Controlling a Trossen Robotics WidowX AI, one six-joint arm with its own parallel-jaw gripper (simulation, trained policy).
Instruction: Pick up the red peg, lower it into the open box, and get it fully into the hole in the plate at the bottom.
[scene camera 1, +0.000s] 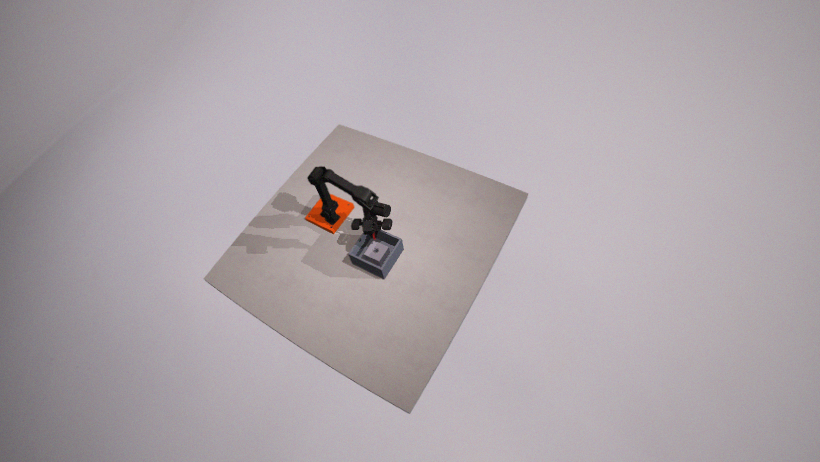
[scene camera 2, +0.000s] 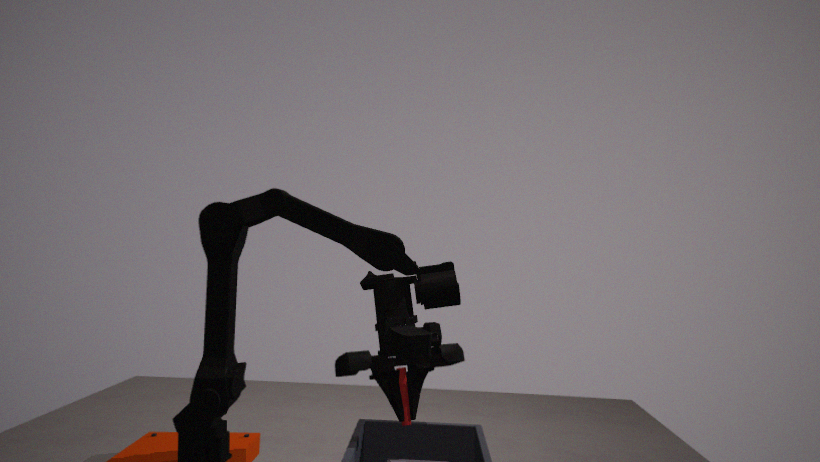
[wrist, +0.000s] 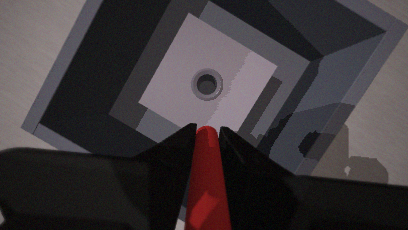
Scene:
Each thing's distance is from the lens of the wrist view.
gripper (wrist: 207, 132): 11 cm
grey box (wrist: 325, 63): 21 cm
light plate (wrist: 199, 52): 17 cm
The marked spots on the light plate and the grey box are 12 cm apart.

